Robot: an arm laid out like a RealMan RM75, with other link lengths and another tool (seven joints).
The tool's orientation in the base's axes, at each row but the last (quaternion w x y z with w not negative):
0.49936 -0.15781 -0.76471 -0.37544
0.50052 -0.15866 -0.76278 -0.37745
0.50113 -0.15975 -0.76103 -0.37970
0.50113 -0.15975 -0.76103 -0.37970
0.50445 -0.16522 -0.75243 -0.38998
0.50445 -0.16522 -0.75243 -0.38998
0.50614 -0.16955 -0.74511 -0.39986
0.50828 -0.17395 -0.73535 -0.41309
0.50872 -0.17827 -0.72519 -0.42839
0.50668 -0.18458 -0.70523 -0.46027
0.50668 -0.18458 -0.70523 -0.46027
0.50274 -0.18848 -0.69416 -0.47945
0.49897 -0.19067 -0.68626 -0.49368
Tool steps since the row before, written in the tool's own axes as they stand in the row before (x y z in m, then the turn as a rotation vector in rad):
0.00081 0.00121 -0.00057 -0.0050 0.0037 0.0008
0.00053 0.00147 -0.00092 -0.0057 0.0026 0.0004
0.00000 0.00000 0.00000 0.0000 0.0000 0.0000
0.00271 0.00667 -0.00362 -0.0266 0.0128 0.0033
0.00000 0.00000 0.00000 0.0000 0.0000 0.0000
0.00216 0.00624 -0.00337 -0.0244 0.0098 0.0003
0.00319 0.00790 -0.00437 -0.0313 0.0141 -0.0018
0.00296 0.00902 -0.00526 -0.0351 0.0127 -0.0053
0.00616 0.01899 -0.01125 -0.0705 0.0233 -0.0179
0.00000 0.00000 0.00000 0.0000 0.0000 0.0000
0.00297 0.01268 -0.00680 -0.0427 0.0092 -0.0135
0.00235 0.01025 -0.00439 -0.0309 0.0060 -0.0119
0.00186 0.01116 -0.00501 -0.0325 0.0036 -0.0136
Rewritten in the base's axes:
0.00075 0.00028 0.00134 0.0040 0.0037 -0.0030
0.00127 0.00023 0.00128 0.0039 0.0028 -0.0040
0.00000 0.00000 0.00000 0.0000 0.0000 0.0000
0.00527 0.00136 0.00594 0.0177 0.0145 -0.0189
0.00000 0.00000 0.00000 0.0000 0.0000 0.0000
0.00519 0.00115 0.00517 0.0168 0.0100 -0.0176
0.00653 0.00108 0.00692 0.0238 0.0122 -0.0216
0.00802 0.00078 0.00727 0.0266 0.0092 -0.0251
0.01719 0.00069 0.01514 0.0562 0.0114 -0.0505
0.00000 0.00000 0.00000 0.0000 0.0000 0.0000
0.01168 0.00014 0.00891 0.0319 0.0022 -0.0327
0.00890 0.00054 0.00710 0.0237 -0.0006 -0.0239
0.01011 0.00013 0.00714 0.0234 -0.0027 -0.0264

